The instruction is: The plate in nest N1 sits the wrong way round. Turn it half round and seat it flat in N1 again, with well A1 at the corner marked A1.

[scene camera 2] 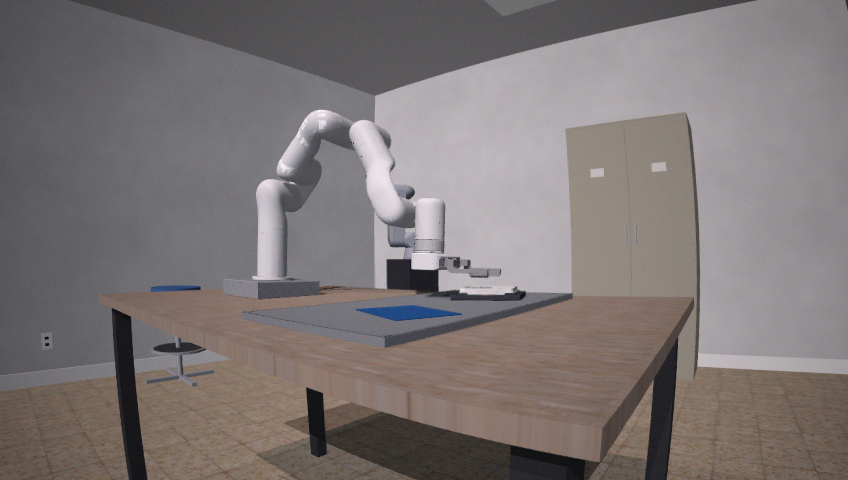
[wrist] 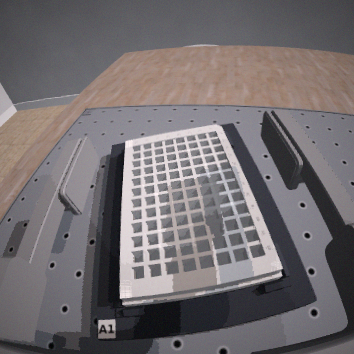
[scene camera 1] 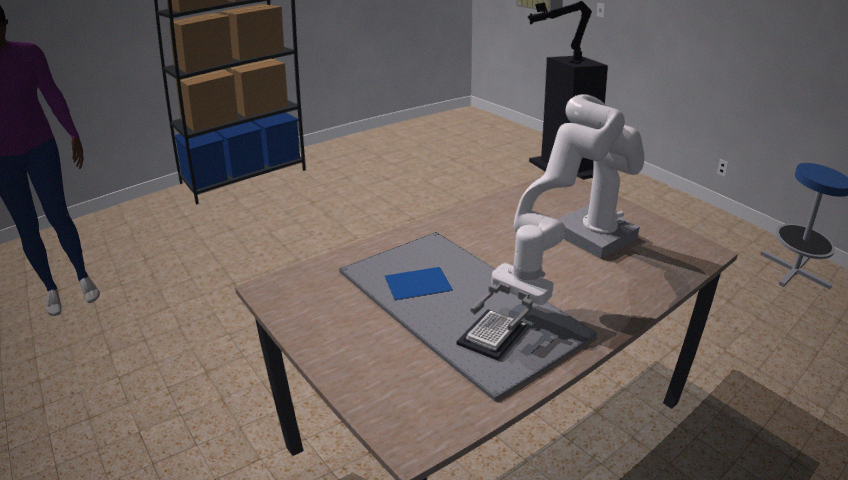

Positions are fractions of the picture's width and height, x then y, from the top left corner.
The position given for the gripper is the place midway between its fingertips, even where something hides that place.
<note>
In view: the gripper (wrist: 0.50, 0.38), a white well plate (scene camera 1: 0.58, 0.69), a black nest (wrist: 0.69, 0.86) and a flat blue sheet (scene camera 1: 0.49, 0.59).
The white well plate shows as well in the wrist view (wrist: 0.54, 0.64). The flat blue sheet shows as well in scene camera 2 (scene camera 2: 0.47, 0.65).
</note>
